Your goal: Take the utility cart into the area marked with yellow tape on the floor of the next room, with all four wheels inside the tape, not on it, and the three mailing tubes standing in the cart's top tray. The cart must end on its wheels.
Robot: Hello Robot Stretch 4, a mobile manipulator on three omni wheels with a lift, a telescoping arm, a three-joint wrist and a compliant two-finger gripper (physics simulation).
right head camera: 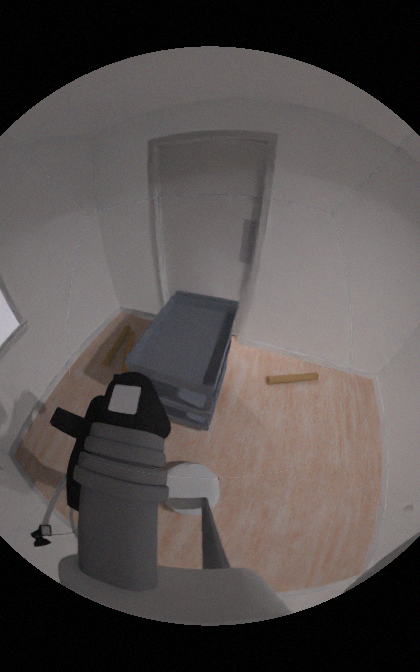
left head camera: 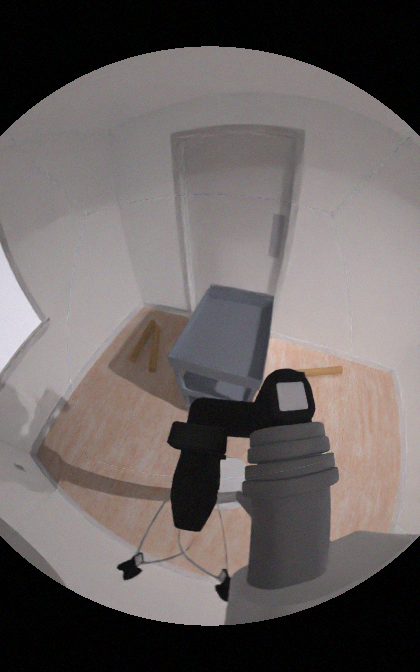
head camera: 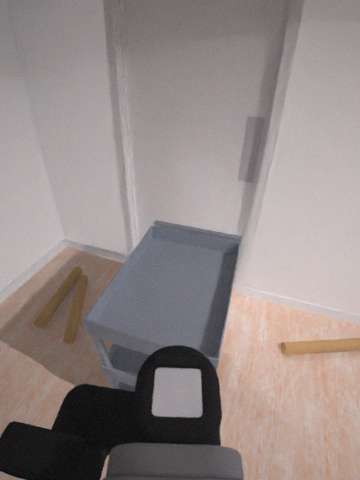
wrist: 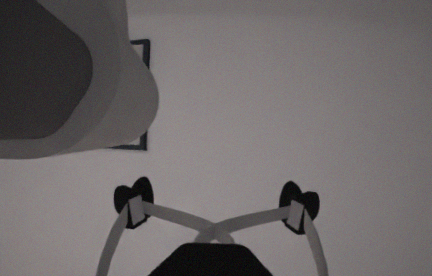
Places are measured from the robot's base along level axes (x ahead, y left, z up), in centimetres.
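Pixels of known places: gripper, between the fingertips: (wrist: 216, 196).
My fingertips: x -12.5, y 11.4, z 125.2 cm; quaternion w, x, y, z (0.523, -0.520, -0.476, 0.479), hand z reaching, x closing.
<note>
Behind a point stands the place of what it marks.
The blue-grey utility cart (head camera: 170, 295) @(x 77.2, y 3.3, z 76.7 cm) (left head camera: 230, 330) (right head camera: 187, 345) stands upright in front of the door, and no tube lies in its top tray. Two tan mailing tubes lie on the floor left of the cart: one tube (head camera: 58, 297) @(x 133.4, y 94.0, z 4.6 cm) (left head camera: 143, 341) (right head camera: 117, 345) and a second tube (head camera: 76, 310) @(x 121.8, y 75.1, z 5.1 cm) (left head camera: 155, 347). The third tube (head camera: 320, 346) @(x 97.3, y -97.1, z 5.0 cm) (left head camera: 322, 371) (right head camera: 292, 378) lies on the floor to the right. My gripper (left head camera: 177, 576) (wrist: 216, 196) @(x -12.5, y 11.4, z 125.2 cm) is open and empty, on the near side, well away from the cart. Yellow tape does not show.
A closed door (head camera: 190, 125) @(x 176.8, y -4.0, z 122.5 cm) (left head camera: 230, 200) (right head camera: 210, 200) with a grey plate (head camera: 251, 149) @(x 163.7, y -41.9, z 112.4 cm) (left head camera: 276, 235) (right head camera: 247, 241) at its right edge stands behind the cart. Walls adjoin it on both sides. The wrist view shows a wall with a dark picture frame (wrist: 146, 55) @(x -98.5, y -10.9, z 161.6 cm), partly hidden.
</note>
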